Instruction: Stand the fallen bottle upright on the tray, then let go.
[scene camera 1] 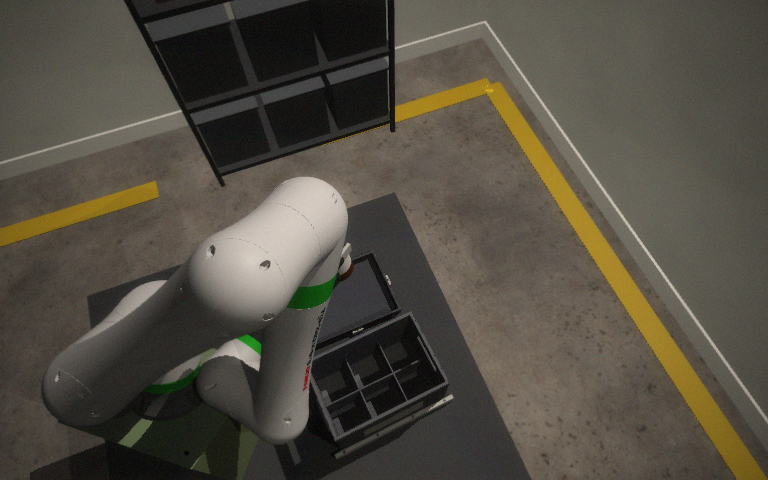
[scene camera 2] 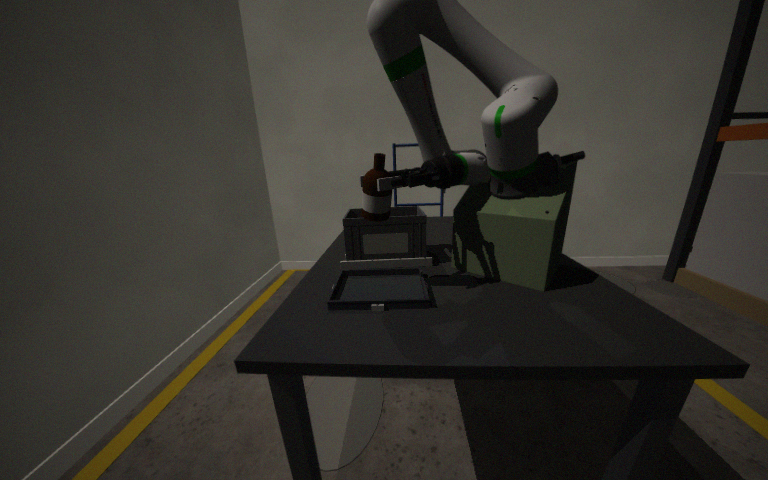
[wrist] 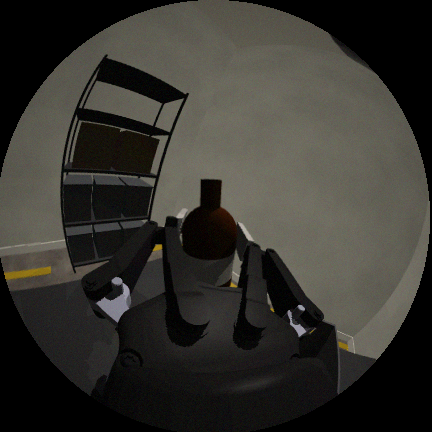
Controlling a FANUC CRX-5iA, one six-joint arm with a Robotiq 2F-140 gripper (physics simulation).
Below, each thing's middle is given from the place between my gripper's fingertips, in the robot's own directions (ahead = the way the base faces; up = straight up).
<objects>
The brown bottle [scene camera 2: 376, 205] is 20 mm to the right of my hand, 10 mm below it and 10 mm behind it.
</objects>
